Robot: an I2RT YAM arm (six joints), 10 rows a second.
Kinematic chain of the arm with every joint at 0, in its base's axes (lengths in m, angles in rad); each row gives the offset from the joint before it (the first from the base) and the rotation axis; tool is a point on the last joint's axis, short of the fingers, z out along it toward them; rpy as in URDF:
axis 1: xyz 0 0 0.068 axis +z
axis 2: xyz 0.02 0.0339 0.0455 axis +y
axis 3: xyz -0.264 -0.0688 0 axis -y
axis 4: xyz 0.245 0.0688 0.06 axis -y
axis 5: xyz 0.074 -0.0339 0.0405 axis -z
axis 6: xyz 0.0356 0 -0.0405 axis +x
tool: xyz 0 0 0 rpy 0 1.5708 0
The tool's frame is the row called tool.
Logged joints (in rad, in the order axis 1, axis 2, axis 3, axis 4, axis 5, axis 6), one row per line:
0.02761, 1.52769, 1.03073, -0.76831, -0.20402, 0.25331
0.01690, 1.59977, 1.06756, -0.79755, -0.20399, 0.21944
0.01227, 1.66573, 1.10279, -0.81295, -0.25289, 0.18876
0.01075, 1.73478, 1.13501, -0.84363, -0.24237, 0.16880
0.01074, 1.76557, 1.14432, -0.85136, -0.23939, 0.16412
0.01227, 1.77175, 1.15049, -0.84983, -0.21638, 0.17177
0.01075, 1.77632, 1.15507, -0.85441, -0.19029, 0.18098
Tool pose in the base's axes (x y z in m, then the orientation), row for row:
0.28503, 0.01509, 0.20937, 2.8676, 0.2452, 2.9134
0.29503, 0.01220, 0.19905, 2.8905, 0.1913, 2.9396
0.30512, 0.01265, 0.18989, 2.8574, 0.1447, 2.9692
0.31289, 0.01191, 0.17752, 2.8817, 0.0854, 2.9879
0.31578, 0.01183, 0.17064, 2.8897, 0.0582, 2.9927
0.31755, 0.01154, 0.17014, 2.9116, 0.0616, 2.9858
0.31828, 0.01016, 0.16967, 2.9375, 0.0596, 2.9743
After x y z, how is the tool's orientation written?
As angles about the fixed x, y, z axes (roll, pitch, yaw), in radians.
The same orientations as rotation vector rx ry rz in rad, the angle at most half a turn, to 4 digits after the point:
0.2761, 2.8343, 0.3500
0.2582, 2.8966, 0.3370
0.2233, 2.9388, 0.4017
0.2145, 3.0054, 0.3827
0.2151, 3.0344, 0.3775
0.2260, 3.0350, 0.3432
0.2456, 3.0405, 0.3037

